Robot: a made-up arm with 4 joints.
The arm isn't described. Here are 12 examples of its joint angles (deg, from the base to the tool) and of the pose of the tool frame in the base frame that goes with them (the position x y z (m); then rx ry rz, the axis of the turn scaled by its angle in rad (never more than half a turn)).
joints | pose
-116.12 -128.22 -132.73 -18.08 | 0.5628 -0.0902 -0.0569 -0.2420 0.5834 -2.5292
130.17 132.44 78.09 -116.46 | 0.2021 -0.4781 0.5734 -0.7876 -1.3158 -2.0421
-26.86 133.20 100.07 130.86 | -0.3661 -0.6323 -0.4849 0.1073 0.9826 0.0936
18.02 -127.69 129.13 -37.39 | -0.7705 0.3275 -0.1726 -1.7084 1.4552 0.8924
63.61 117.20 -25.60 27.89 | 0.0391 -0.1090 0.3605 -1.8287 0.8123 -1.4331
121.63 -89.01 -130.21 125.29 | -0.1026 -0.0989 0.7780 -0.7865 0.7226 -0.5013
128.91 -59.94 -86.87 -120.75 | 0.1525 0.0475 0.5421 -2.9215 -0.0629 1.0776
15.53 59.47 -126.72 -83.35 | -0.3243 0.0362 -0.2502 -0.0546 -1.4417 0.8008
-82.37 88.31 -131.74 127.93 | 0.4620 0.0722 -0.0994 -0.1587 -0.6921 2.3118
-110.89 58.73 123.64 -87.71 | 0.3590 -0.3348 0.1825 2.4003 0.5917 0.2492
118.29 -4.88 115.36 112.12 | -0.4901 0.2659 0.0176 -1.0196 -1.2587 -2.0777
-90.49 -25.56 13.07 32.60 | -0.1997 0.2281 -0.0155 -0.8534 -1.3995 -0.0893
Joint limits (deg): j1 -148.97..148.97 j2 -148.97..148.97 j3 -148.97..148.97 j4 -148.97..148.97
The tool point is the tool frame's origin. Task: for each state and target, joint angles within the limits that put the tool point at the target. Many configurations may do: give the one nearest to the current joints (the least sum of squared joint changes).
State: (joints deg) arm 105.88 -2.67 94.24 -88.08
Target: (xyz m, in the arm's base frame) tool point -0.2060 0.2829 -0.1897
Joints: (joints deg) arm 55.84 -24.79 103.53 -80.17
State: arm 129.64 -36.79 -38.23 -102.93
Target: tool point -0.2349 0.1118 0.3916
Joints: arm 71.23 -31.30 -67.68 -110.01
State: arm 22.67 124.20 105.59 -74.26
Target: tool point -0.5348 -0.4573 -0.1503
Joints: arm 23.94 114.01 126.20 -82.50
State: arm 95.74 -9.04 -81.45 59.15
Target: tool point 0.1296 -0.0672 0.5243
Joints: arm 105.48 -51.66 -61.81 30.53
